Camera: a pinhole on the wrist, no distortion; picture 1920 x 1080 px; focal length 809.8 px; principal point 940.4 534.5 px. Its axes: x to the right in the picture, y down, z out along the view. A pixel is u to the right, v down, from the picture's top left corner.
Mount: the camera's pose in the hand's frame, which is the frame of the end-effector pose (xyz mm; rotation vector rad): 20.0 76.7 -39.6 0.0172 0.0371 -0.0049
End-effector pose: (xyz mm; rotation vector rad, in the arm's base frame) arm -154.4 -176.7 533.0 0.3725 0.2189 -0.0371
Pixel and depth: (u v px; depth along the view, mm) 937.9 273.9 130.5
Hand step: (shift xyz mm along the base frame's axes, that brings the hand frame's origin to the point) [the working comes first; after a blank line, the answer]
In the camera's frame: -0.4 -42.0 130.5

44.6 -2.6 88.1
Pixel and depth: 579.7 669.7 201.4
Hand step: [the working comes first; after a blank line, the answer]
In the camera's frame: -89.7 33.6 201.4

-18.4 39.2 202.2
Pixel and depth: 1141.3 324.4 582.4
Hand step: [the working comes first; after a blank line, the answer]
In the camera's frame: 144.5 -151.1 582.4

283.9 -273.5 414.4
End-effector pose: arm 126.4 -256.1 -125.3 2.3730 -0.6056 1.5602
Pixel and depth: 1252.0 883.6 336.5
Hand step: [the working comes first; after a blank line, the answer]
In the camera's frame: 129.5 145.1 336.5

196.8 -346.5 24.2
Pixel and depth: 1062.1 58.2 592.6
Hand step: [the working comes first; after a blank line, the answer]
In the camera's frame: 89.1 -348.5 592.6

618.9 -1.4 -92.5
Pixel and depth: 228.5 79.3 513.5
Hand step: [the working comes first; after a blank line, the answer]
In the camera's frame: -451.4 -288.6 513.5

354.8 79.8 -567.6
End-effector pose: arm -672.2 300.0 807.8 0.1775 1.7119 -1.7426
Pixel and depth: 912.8 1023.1 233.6
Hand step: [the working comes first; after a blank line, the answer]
In the camera's frame: -8.0 140.9 233.6

169.6 -169.6 -164.9
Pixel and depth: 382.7 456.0 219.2
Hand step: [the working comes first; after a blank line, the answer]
In the camera's frame: -151.0 -21.2 219.2

187.4 -121.3 45.7
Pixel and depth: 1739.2 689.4 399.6
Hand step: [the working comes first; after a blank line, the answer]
In the camera's frame: 394.2 76.4 399.6

-124.9 -463.6 -307.3
